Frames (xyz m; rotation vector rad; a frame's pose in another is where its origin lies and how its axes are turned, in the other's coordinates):
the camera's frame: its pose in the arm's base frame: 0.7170 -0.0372 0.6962 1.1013 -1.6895 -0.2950
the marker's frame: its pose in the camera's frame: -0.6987 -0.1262 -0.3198 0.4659 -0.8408 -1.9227
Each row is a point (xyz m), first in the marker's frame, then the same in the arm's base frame.
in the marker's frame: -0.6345 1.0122 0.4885
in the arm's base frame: -0.0581 -0.0408 0.5321
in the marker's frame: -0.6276 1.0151 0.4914
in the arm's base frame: -0.0586 -0.0428 0.5243
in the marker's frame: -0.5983 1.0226 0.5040
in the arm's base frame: -0.0586 -0.0469 0.4918
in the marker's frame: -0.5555 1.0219 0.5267
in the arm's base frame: -0.0564 -0.0407 0.4438
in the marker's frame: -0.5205 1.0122 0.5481
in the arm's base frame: -0.0524 -0.0263 0.4044
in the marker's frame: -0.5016 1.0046 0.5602
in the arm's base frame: -0.0496 -0.0162 0.3831
